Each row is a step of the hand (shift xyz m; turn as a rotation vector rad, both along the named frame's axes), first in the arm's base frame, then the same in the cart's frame.
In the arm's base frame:
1: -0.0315 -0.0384 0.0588 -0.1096 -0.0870 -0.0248
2: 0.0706 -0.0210 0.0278 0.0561 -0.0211 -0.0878
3: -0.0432 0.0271 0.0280 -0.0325 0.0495 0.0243
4: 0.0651 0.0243 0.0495 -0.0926 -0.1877 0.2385
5: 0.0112 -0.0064 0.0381 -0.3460 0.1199 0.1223
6: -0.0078 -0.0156 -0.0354 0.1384 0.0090 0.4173
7: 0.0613 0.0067 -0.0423 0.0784 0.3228 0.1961
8: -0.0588 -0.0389 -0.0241 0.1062 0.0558 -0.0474
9: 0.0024 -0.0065 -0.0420 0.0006 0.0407 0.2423
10: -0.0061 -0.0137 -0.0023 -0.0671 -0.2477 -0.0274
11: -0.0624 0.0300 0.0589 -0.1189 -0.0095 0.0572
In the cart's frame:
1: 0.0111 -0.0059 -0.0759 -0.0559 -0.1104 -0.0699
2: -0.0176 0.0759 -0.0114 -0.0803 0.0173 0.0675
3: 0.0477 -0.0288 -0.0167 0.0606 -0.0205 0.0032
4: 0.0316 0.0792 -0.0006 0.0116 0.0084 -0.3170
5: 0.0141 0.0252 -0.0280 0.2476 -0.2708 -0.1202
6: -0.0306 -0.0210 0.0134 0.2123 0.2906 -0.2527
7: -0.0338 0.0399 0.0535 0.3463 0.1483 0.0832
8: -0.0301 -0.0635 -0.0249 -0.0090 0.0791 0.1015
9: -0.0297 -0.0142 0.0270 0.1703 0.0953 -0.1492
10: -0.0106 -0.0065 -0.0087 -0.1936 -0.0720 -0.1547
11: 0.0723 -0.0344 -0.0430 0.0540 -0.0870 -0.0837

